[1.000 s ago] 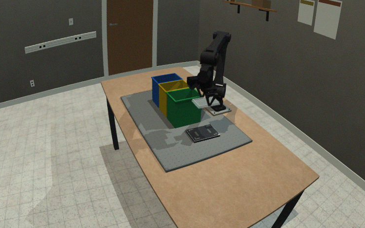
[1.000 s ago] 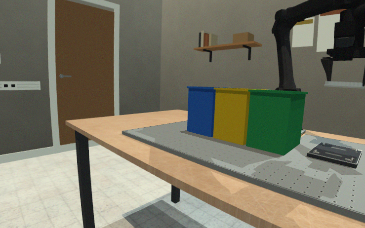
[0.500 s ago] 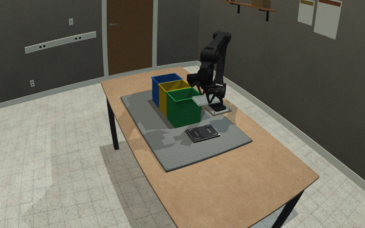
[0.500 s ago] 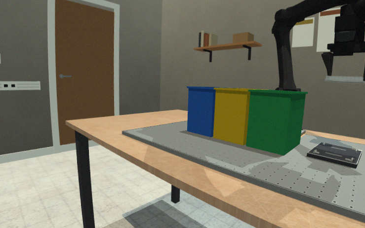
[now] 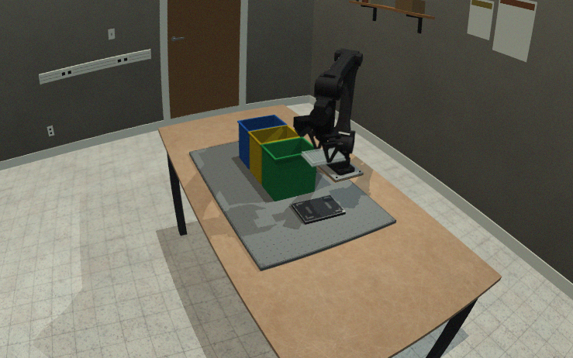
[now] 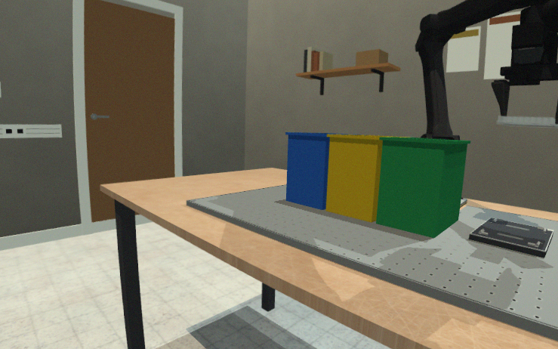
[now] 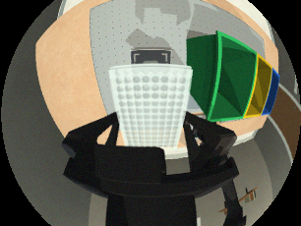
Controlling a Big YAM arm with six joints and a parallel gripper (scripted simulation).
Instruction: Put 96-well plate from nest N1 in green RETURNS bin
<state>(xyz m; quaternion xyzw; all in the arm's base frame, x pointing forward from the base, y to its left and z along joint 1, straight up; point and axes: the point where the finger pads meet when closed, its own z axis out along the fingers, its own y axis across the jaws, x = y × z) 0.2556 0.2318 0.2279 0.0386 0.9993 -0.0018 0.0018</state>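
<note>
Right now the 96-well plate is 10 mm below my hand. Also, from my hand: plate nest (220 mm below); then green bin (180 mm to the right, 140 mm below, 30 mm ahead); then yellow bin (310 mm to the right, 140 mm below, 30 mm ahead).
</note>
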